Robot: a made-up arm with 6 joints. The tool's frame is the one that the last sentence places.
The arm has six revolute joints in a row. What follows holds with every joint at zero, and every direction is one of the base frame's. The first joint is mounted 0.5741 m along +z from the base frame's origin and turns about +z. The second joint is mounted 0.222 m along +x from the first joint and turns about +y. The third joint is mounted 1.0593 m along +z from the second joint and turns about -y. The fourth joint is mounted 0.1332 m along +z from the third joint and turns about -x. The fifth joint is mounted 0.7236 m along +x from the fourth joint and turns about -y. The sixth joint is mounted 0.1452 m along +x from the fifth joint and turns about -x. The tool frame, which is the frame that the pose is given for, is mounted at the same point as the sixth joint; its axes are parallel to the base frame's.
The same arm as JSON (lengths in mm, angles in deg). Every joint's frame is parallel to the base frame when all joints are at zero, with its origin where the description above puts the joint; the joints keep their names.
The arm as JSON. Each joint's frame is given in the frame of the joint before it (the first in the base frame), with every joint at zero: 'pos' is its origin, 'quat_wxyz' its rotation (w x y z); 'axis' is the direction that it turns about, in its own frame. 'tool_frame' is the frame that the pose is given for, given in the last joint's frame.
{
  "length_unit": "mm",
  "angle_unit": "deg",
  "joints": [
    {
      "joint": "joint 1",
      "pos": [
        0.0,
        0.0,
        574.1
      ],
      "quat_wxyz": [
        1.0,
        0.0,
        0.0,
        0.0
      ],
      "axis": "+z"
    },
    {
      "joint": "joint 2",
      "pos": [
        222.0,
        0.0,
        0.0
      ],
      "quat_wxyz": [
        1.0,
        0.0,
        0.0,
        0.0
      ],
      "axis": "+y"
    },
    {
      "joint": "joint 3",
      "pos": [
        0.0,
        0.0,
        1059.3
      ],
      "quat_wxyz": [
        1.0,
        0.0,
        0.0,
        0.0
      ],
      "axis": "-y"
    },
    {
      "joint": "joint 4",
      "pos": [
        0.0,
        0.0,
        133.2
      ],
      "quat_wxyz": [
        1.0,
        0.0,
        0.0,
        0.0
      ],
      "axis": "-x"
    },
    {
      "joint": "joint 5",
      "pos": [
        723.6,
        0.0,
        0.0
      ],
      "quat_wxyz": [
        1.0,
        0.0,
        0.0,
        0.0
      ],
      "axis": "-y"
    },
    {
      "joint": "joint 6",
      "pos": [
        145.2,
        0.0,
        0.0
      ],
      "quat_wxyz": [
        1.0,
        0.0,
        0.0,
        0.0
      ],
      "axis": "-x"
    }
  ],
  "tool_frame": {
    "pos": [
      0.0,
      0.0,
      0.0
    ],
    "quat_wxyz": [
      1.0,
      0.0,
      0.0,
      0.0
    ]
  }
}

